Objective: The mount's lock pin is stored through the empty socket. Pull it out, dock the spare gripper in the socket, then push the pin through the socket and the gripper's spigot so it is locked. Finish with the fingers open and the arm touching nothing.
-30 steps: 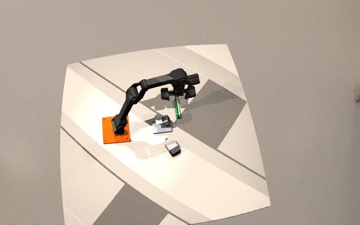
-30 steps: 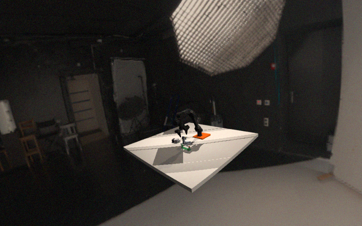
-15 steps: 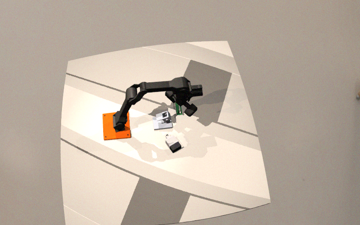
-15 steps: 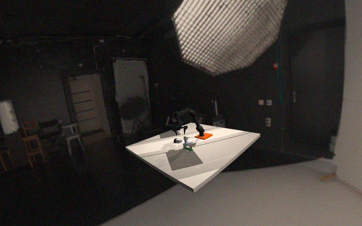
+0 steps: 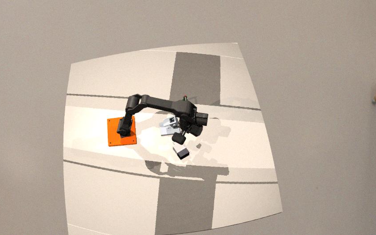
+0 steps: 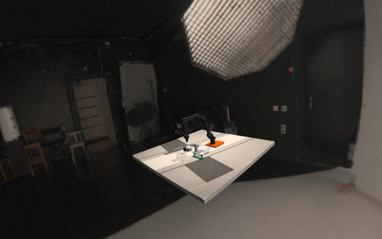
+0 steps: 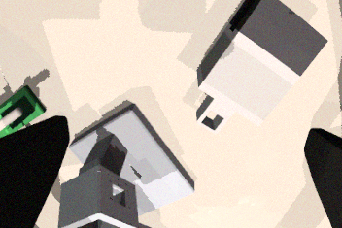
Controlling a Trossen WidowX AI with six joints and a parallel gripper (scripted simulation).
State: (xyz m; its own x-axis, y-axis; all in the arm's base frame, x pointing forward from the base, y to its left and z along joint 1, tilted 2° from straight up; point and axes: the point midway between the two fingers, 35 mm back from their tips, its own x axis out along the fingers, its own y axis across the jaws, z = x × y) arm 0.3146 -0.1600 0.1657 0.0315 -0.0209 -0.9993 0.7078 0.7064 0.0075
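Right now the spare gripper is 12 cm below my gripper tip, 4 cm behind it and 2 cm to the right of it. The rest, counted from my gripper tip: grey mount: 12 cm to the left, 9 cm below, 4 cm behind; then green holder: 21 cm to the left, 12 cm below, 8 cm ahead.
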